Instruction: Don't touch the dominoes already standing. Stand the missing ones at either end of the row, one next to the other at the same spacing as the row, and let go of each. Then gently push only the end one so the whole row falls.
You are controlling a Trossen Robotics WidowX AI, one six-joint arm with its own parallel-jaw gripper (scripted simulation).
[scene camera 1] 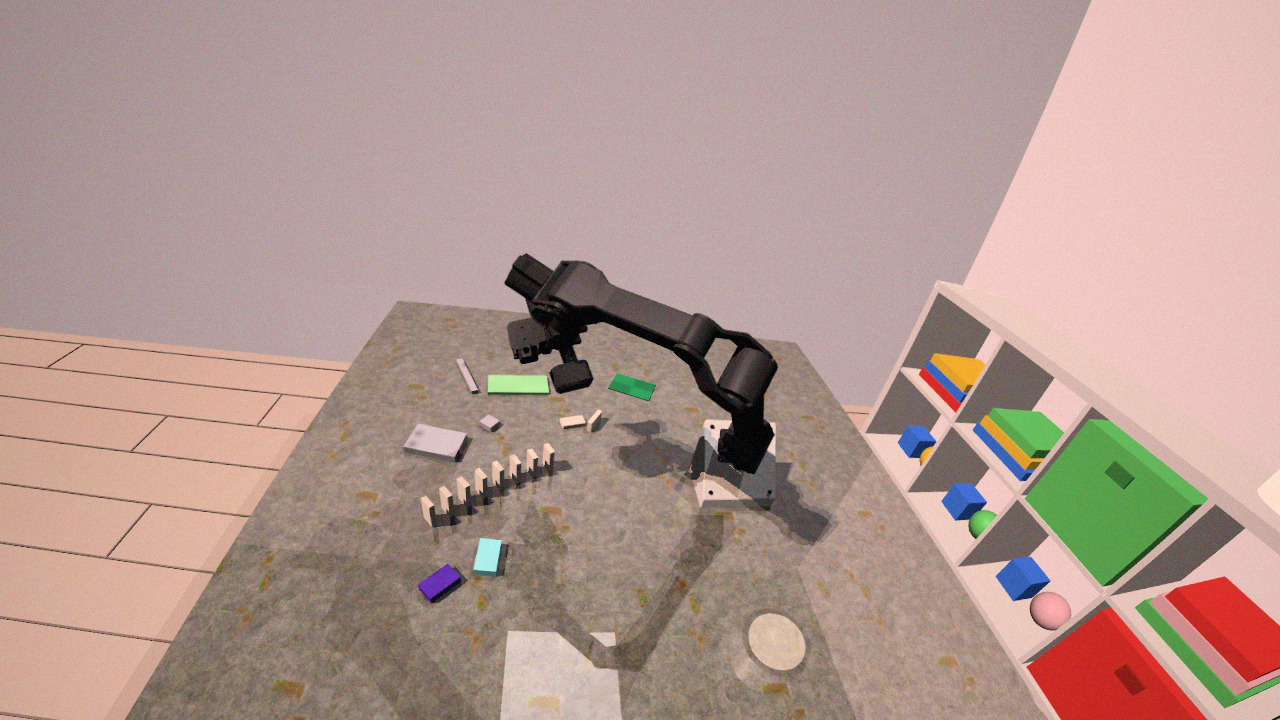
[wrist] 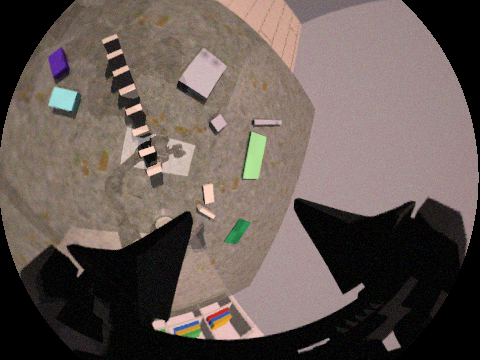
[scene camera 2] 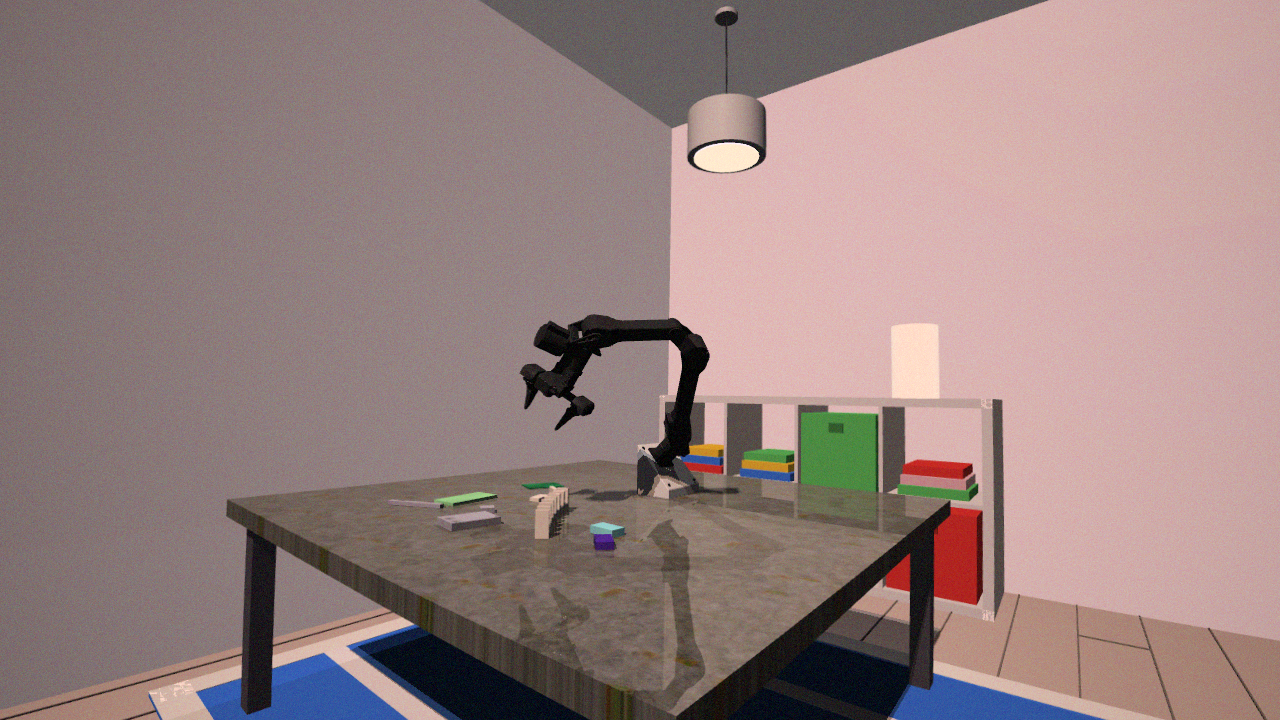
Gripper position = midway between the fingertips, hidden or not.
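My gripper (scene camera 1: 549,358) (wrist: 243,211) (scene camera 2: 540,419) is open and holds nothing. There's a light green plate (scene camera 1: 532,385) (wrist: 252,165) that I can see. I can see a grey slab too (scene camera 1: 436,443) (wrist: 201,76) (scene camera 2: 455,522).
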